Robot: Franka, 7 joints.
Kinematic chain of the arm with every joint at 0, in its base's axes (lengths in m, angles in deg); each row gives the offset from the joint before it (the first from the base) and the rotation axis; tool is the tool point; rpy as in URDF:
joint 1: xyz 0 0 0.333 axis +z
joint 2: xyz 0 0 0 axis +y
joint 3: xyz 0 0 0.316 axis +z
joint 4: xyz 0.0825 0 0 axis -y
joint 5: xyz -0.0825 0 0.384 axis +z
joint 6: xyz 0 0 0 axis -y
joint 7: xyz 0.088 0 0 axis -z
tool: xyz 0 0 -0.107 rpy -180 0 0
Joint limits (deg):
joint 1: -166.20..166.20
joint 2: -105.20..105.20
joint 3: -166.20..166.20
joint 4: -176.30..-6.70
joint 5: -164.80..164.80
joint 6: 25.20..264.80
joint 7: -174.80..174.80
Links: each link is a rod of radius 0.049 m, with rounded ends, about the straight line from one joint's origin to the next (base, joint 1, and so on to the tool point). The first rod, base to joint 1, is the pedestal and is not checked.
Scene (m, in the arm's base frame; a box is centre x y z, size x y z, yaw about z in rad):
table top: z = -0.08
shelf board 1: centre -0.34 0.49 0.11 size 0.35 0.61 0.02 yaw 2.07
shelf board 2: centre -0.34 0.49 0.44 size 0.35 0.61 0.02 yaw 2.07
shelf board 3: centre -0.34 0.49 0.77 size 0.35 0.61 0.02 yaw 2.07
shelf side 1: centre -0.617 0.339 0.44 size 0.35 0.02 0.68 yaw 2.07
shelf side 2: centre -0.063 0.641 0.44 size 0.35 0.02 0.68 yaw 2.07
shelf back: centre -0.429 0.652 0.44 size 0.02 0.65 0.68 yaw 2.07
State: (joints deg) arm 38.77 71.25 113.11 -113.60 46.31 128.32 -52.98
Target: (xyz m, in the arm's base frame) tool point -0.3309 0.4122 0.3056
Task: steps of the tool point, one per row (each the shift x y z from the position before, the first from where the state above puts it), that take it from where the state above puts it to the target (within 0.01 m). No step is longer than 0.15 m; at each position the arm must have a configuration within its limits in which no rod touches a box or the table.
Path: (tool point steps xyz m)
1: -0.0676 -0.1122 -0.0347
2: -0.0318 -0.1209 -0.0342
3: 0.0035 -0.1198 -0.0347
4: 0.0360 -0.1096 -0.0365
5: 0.0642 -0.0918 -0.0396
6: -0.0230 0.0610 -0.0390
7: -0.0019 0.0604 -0.0340
8: 0.0138 0.0578 -0.0266
9: 0.0262 0.0560 -0.0200
10: 0.0387 0.0556 -0.0165
11: -0.0348 0.0775 -0.0094
12: -0.0397 0.0730 0.0001
13: -0.0433 0.0655 0.0093

